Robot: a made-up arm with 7 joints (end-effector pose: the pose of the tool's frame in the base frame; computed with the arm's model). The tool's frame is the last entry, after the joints. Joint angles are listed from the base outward.
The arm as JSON. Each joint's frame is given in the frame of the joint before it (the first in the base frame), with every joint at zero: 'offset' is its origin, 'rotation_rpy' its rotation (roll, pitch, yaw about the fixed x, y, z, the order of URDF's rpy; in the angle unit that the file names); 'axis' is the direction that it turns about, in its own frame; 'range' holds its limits. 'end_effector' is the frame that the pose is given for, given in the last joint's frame.
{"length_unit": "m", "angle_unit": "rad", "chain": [
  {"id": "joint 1", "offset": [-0.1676, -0.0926, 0.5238], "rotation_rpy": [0.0, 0.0, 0.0], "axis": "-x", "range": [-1.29, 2.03]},
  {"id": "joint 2", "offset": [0.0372, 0.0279, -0.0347], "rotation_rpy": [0.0, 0.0, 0.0], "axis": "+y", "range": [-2.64, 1.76]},
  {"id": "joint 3", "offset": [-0.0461, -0.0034, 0.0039], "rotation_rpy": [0.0, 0.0, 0.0], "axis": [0.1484, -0.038, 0.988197], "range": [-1.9, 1.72]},
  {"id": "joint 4", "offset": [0.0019, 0.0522, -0.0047], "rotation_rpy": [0.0, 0.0, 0.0], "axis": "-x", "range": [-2.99, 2.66]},
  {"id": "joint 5", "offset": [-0.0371, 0.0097, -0.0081], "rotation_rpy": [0.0, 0.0, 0.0], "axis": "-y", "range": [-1.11, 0.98]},
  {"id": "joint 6", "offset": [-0.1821, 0.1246, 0.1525], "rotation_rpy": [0.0, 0.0, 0.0], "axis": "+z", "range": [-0.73, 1.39]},
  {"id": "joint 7", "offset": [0.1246, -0.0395, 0.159], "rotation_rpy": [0.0, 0.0, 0.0], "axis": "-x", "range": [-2.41, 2.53]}
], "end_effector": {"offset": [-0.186, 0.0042, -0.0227], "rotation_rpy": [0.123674, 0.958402, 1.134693]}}
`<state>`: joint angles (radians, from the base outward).
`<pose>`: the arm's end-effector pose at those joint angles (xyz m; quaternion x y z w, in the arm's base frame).
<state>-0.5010 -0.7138 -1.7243 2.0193 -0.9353 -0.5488 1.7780</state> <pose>0.2605 -0.1322 0.3579 -0.1638 -0.6702 -0.1821 0.7006</pose>
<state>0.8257 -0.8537 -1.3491 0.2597 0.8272 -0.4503 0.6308</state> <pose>-0.0565 0.1569 0.1177 -0.3042 -0.0489 -0.6484 0.6962</pose>
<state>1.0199 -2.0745 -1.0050 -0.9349 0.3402 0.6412 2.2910</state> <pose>-0.1442 -0.2783 0.1029 -0.2627 -0.3184 -0.5304 0.7405</pose>
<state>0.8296 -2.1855 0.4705 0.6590 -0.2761 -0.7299 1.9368</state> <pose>-0.0848 -0.2859 0.0007 -0.2267 -0.0706 -0.7965 0.5561</pose>
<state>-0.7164 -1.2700 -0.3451 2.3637 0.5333 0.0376 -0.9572</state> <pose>-0.0847 0.3735 0.3038 -0.3476 0.4124 -0.0526 0.8404</pose>
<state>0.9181 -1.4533 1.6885 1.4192 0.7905 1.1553 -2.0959</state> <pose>-0.0318 -0.4865 0.6888 0.7728 -0.5470 0.0042 0.3218</pose>
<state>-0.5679 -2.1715 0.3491 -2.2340 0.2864 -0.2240 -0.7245</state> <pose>0.0859 -0.1765 0.1495 -0.0541 0.6025 -0.7854 0.1314</pose>
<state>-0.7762 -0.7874 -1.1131 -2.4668 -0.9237 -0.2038 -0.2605</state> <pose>-0.2149 0.0416 0.1584 0.2720 -0.7887 0.4898 0.2530</pose>
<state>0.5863 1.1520 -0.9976 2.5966 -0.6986 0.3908 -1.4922</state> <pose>-0.4732 -0.1557 0.2761 0.2961 -0.7436 0.5993 0.0159</pose>
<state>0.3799 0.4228 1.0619 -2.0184 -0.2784 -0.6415 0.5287</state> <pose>-0.0543 -0.4315 0.4843 0.4476 0.5551 0.6968 0.0775</pose>
